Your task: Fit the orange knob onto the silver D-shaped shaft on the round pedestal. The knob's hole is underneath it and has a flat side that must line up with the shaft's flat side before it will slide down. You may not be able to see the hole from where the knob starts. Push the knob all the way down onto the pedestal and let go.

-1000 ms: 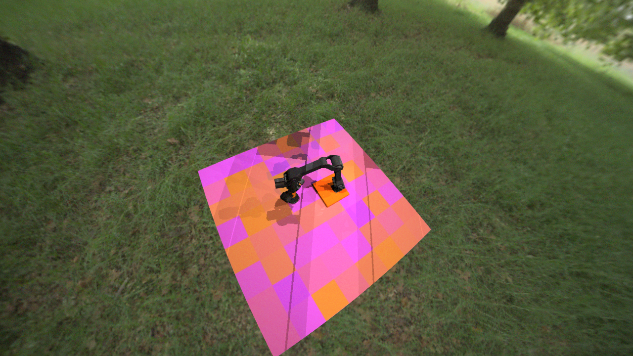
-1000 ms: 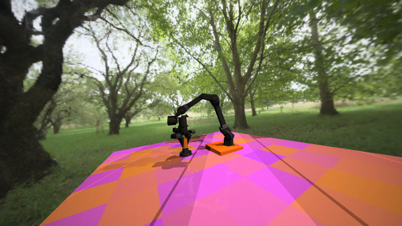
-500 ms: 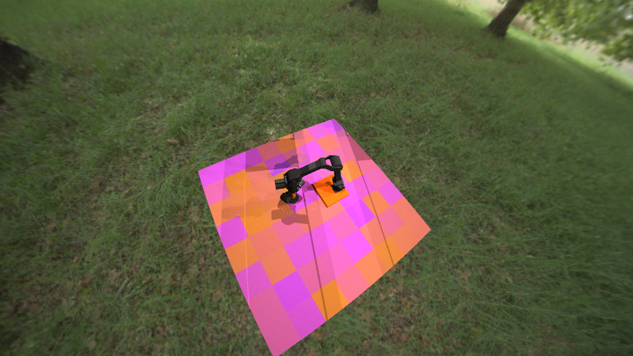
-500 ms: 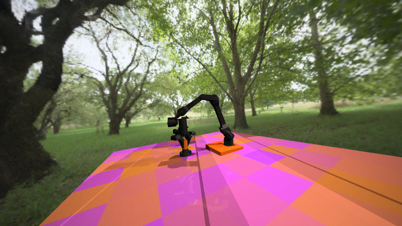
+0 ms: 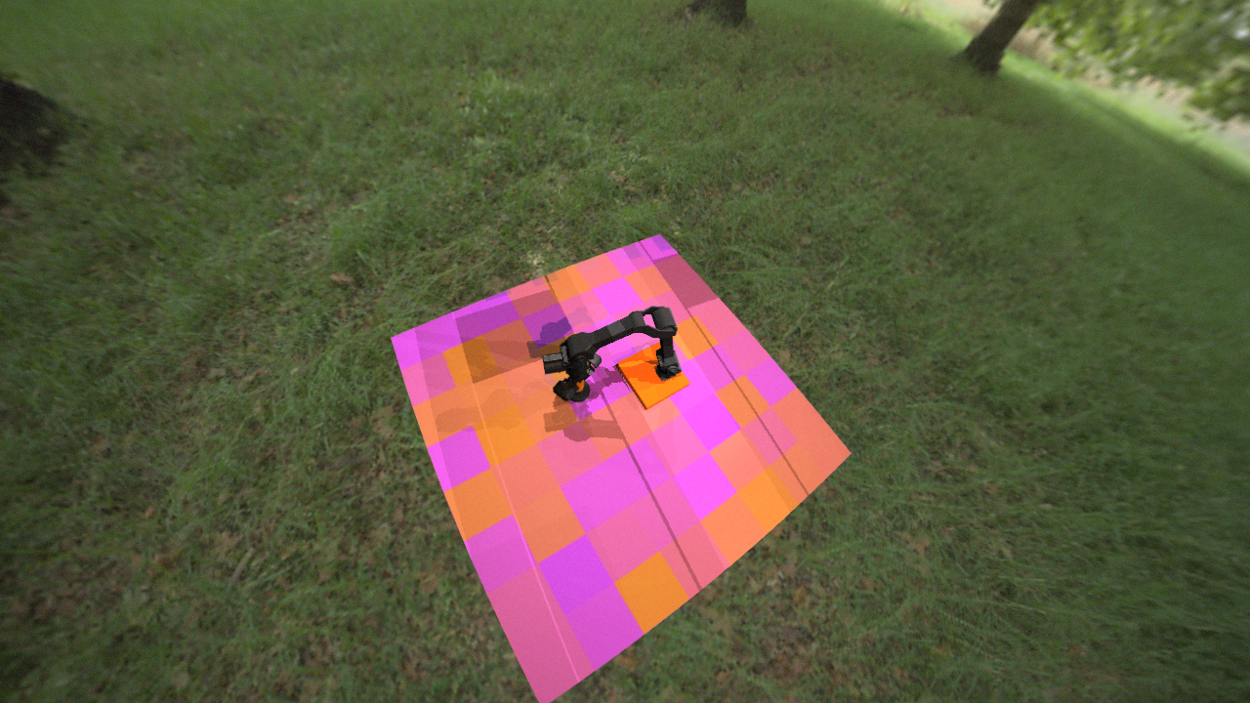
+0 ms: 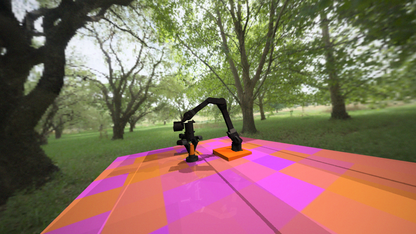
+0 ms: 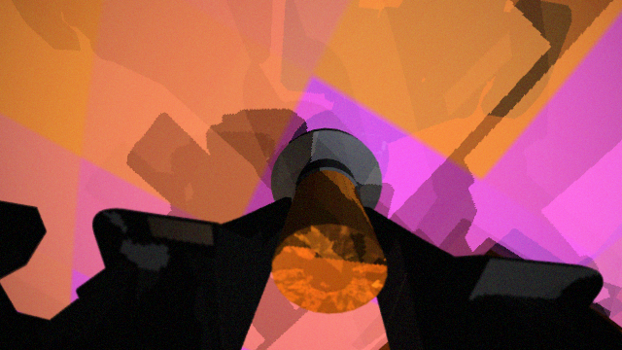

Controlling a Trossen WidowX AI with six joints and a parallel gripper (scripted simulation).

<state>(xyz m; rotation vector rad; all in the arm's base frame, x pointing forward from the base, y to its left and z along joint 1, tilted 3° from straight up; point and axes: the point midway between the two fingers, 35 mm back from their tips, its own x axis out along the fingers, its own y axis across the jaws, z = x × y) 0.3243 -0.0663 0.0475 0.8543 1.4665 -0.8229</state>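
My gripper tip is 30 mm below the orange knob. From my gripper tip the other things lie so: round pedestal (20 mm below).
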